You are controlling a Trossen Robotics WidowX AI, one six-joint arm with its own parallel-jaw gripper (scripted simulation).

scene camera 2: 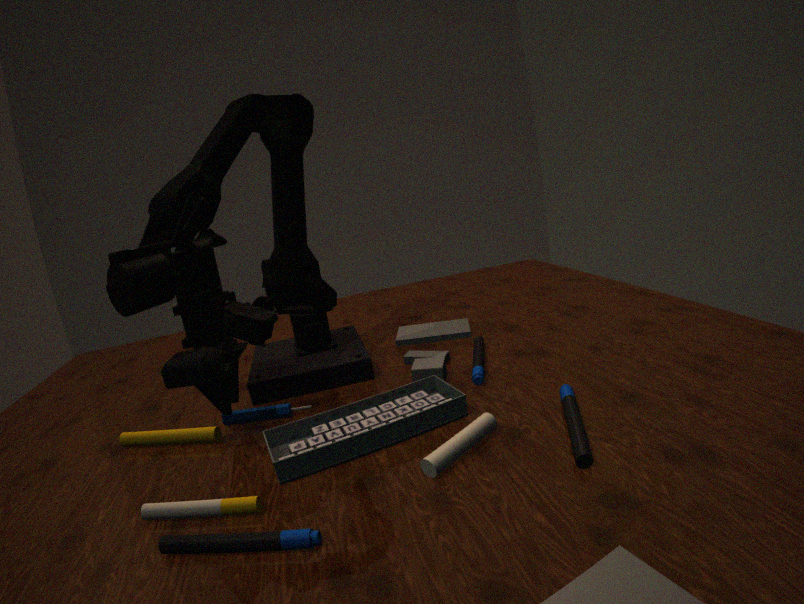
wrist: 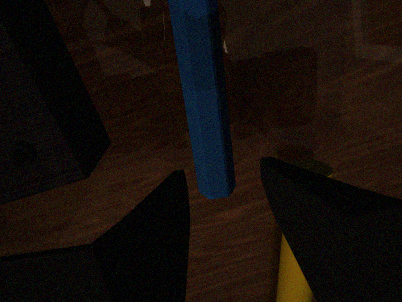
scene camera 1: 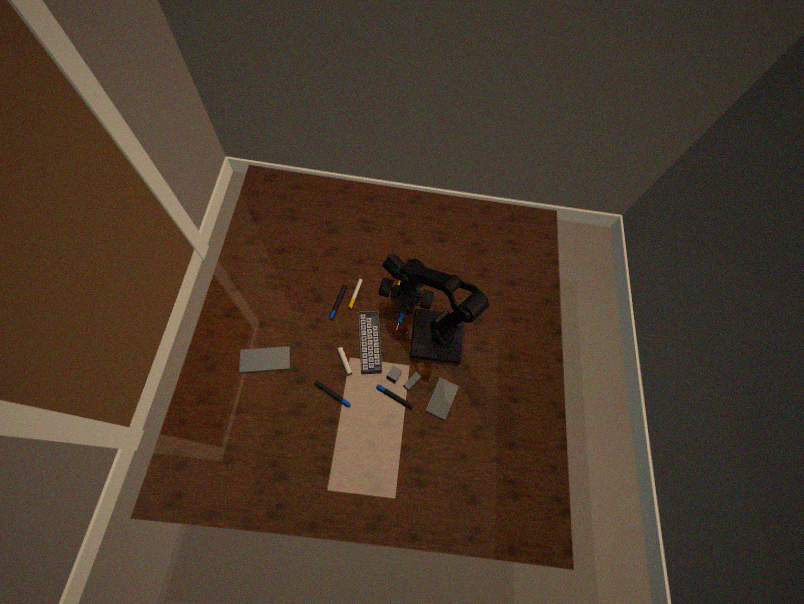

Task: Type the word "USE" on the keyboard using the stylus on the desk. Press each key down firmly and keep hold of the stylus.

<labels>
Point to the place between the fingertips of the gripper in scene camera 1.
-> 403, 302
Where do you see a white-and-yellow marker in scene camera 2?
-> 244, 505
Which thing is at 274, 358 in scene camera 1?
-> A grey sheet.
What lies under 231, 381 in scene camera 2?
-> The gripper.
</labels>
